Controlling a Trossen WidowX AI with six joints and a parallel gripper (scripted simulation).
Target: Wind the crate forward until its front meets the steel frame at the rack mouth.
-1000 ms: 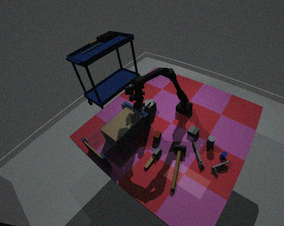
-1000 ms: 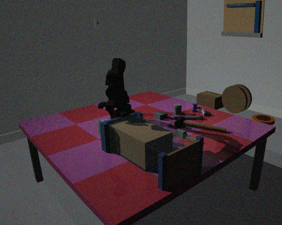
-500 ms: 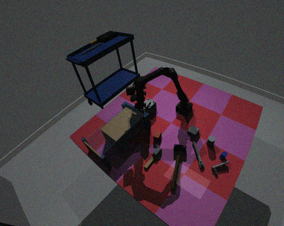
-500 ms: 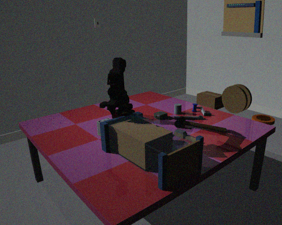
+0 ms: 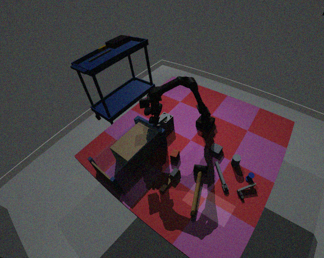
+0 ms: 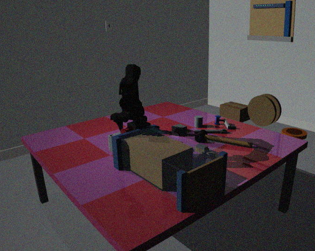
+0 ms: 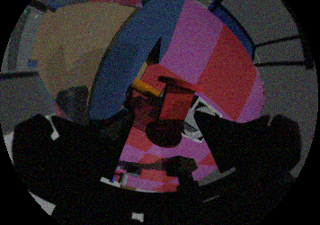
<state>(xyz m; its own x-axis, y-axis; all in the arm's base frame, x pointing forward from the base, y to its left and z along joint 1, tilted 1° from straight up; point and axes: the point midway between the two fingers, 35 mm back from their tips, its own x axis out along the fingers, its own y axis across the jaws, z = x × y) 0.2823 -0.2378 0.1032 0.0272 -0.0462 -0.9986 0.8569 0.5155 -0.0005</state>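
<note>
The red knob lies 1 cm to the right of my gripper tip and 1 cm above it. From my gripper tip the other things lie so: frame: 6 cm ahead, 2 cm below; then red-knobbed winch handle: 3 cm behind, 2 cm below, 1 cm to the right; then grey winch: 11 cm behind, 9 cm below, 2 cm to the right.
</note>
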